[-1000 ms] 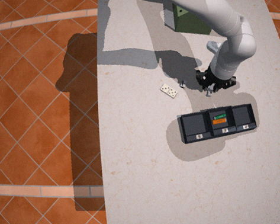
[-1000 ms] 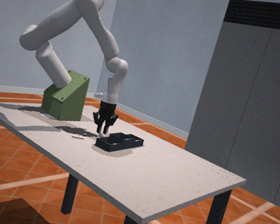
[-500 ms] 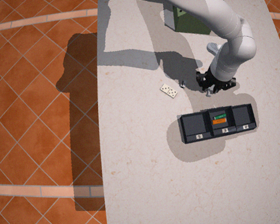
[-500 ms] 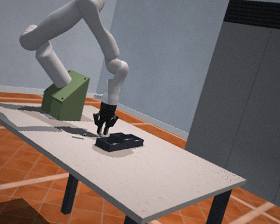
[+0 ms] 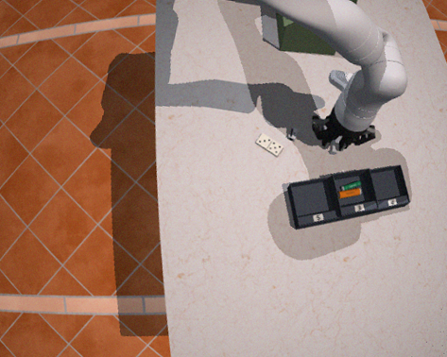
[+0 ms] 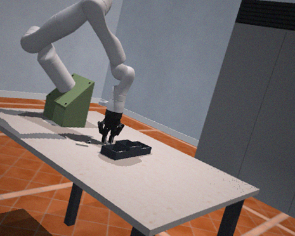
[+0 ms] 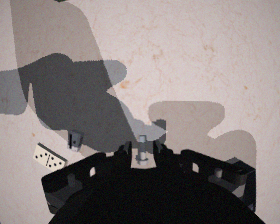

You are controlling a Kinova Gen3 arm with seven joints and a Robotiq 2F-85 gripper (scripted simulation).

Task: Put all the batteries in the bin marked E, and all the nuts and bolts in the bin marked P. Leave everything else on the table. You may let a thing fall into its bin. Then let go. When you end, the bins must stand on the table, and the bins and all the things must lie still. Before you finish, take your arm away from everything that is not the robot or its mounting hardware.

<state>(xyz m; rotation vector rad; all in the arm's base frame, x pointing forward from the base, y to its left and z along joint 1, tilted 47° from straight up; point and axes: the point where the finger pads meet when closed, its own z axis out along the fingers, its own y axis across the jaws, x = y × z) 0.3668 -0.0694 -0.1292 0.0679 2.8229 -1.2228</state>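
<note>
The bolt lies 1 cm ahead of my hand and 2 cm below it. From my hand the other things lie so: green battery (9 cm ahead, 3 cm to the left, 1 cm below); metal nut (1 cm behind, 9 cm to the right, 1 cm below); orange battery (10 cm ahead, 3 cm to the left, 1 cm below).
</note>
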